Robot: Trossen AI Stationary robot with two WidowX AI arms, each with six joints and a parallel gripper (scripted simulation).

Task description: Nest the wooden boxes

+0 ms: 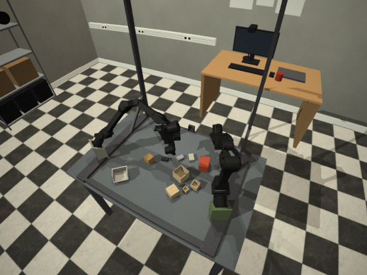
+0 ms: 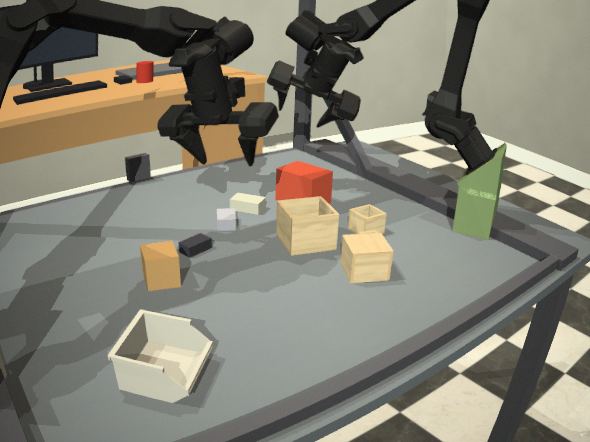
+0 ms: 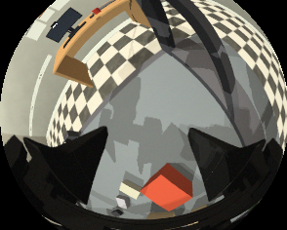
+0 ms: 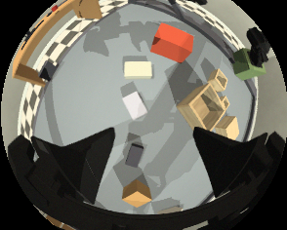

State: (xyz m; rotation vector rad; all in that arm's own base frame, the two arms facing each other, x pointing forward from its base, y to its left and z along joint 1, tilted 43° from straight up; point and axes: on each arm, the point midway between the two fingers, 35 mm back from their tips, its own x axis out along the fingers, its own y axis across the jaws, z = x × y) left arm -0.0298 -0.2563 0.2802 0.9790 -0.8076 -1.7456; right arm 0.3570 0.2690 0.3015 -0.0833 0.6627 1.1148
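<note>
Now: the red block 9 cm ahead of my left hand, 7 cm to the right of it and 13 cm below it. The rest, counted from my left hand: black block: 16 cm ahead, 34 cm to the right, 15 cm below; then grey piece: 11 cm ahead, 24 cm to the right, 15 cm below; then cream block: 7 cm ahead, 18 cm to the right, 15 cm below.
</note>
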